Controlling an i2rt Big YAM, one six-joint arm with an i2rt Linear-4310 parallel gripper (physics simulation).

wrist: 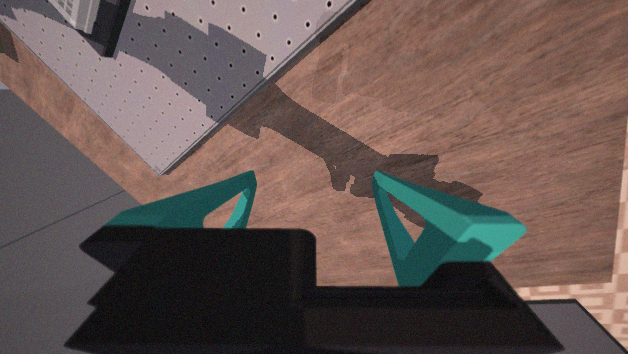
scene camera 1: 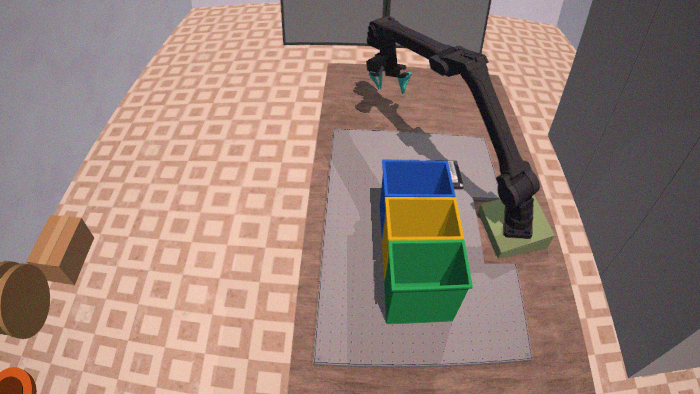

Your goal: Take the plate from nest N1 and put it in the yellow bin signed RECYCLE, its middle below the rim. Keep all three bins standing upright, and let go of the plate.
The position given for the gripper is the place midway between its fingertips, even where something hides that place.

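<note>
Scene camera 1 shows a blue bin (scene camera 1: 401, 178), a yellow bin (scene camera 1: 407, 218) and a green bin (scene camera 1: 426, 281). The wrist view shows the gripper (wrist: 314, 177). The blue bin is out of frame in the wrist view, and the yellow bin is out of frame in the wrist view.
</note>
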